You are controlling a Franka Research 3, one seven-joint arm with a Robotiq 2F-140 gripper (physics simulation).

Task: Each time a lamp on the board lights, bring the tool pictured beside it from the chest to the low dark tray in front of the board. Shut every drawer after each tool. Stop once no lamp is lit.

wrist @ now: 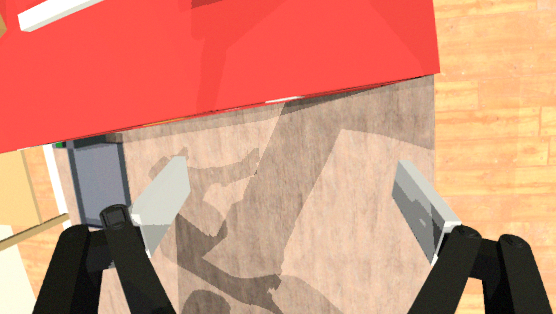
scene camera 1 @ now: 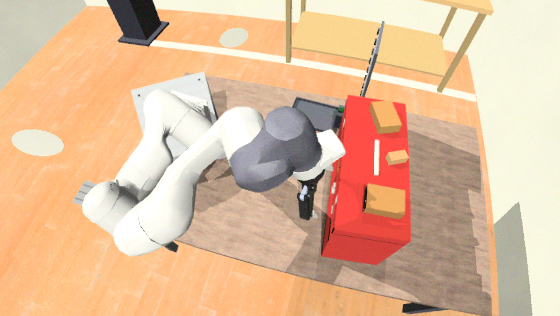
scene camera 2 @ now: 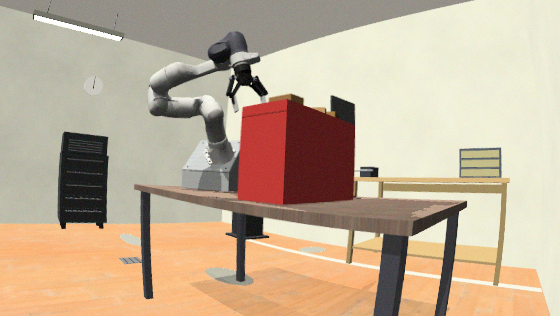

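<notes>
The red chest point(scene camera 1: 352, 172) point(scene camera 2: 320, 155) point(wrist: 310, 50) stands on the table. Its drawer front is seen nearly edge-on in scene camera 1 and the wrist view, and no drawer visibly stands out. My gripper point(scene camera 1: 322, 192) point(scene camera 2: 250, 102) point(wrist: 290, 176) is open and empty, pointing down beside the top front edge of the chest, above the table. The low dark tray point(scene camera 1: 315, 114) point(wrist: 100, 180) lies near the chest's far front corner, with no tool visible in it. The board point(scene camera 1: 372, 60) point(scene camera 2: 343, 110) is seen from its edge and its back; its lamps and pictures are hidden.
On the chest lie orange-brown blocks point(scene camera 1: 386, 117) point(scene camera 1: 397, 157) point(scene camera 1: 385, 201) and a white bar point(scene camera 1: 376, 157) point(wrist: 55, 14). A small green part point(scene camera 1: 341, 109) point(wrist: 59, 145) shows between tray and chest. A wooden bench point(scene camera 1: 370, 47) point(scene camera 2: 430, 180) stands behind the table.
</notes>
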